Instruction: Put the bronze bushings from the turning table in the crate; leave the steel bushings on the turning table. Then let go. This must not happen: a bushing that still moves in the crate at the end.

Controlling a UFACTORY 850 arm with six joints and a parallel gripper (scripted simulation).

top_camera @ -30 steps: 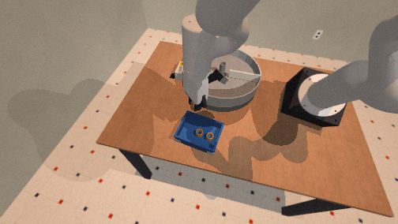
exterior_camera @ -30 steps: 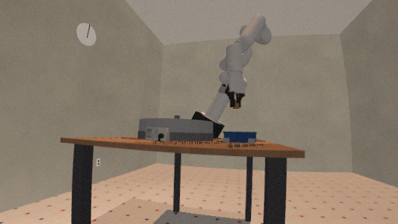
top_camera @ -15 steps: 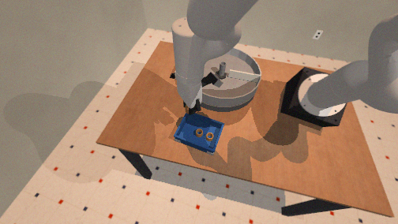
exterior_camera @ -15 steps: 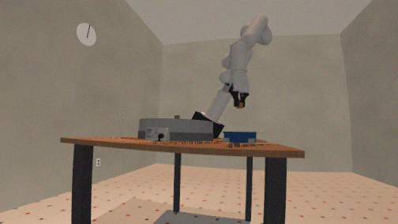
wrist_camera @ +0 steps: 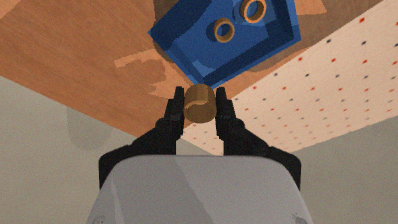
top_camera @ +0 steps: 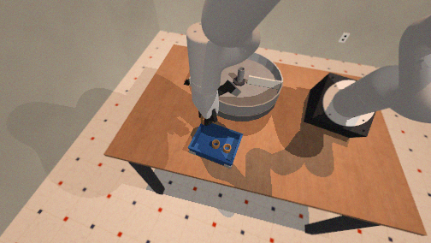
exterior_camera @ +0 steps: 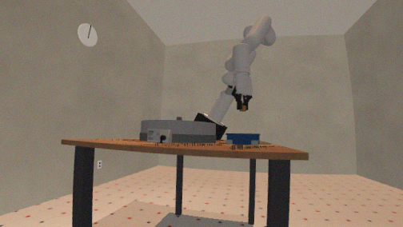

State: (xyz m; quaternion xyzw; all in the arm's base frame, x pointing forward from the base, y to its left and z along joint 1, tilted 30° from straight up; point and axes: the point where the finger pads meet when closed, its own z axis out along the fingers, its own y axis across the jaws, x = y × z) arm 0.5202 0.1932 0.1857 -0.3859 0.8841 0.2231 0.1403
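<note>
My gripper is now 50 mm past the blue crate, 10 mm to the right of it and 160 mm above it. Also, from my hand: grey turning table (60 mm behind, 360 mm to the right, 130 mm below).
</note>
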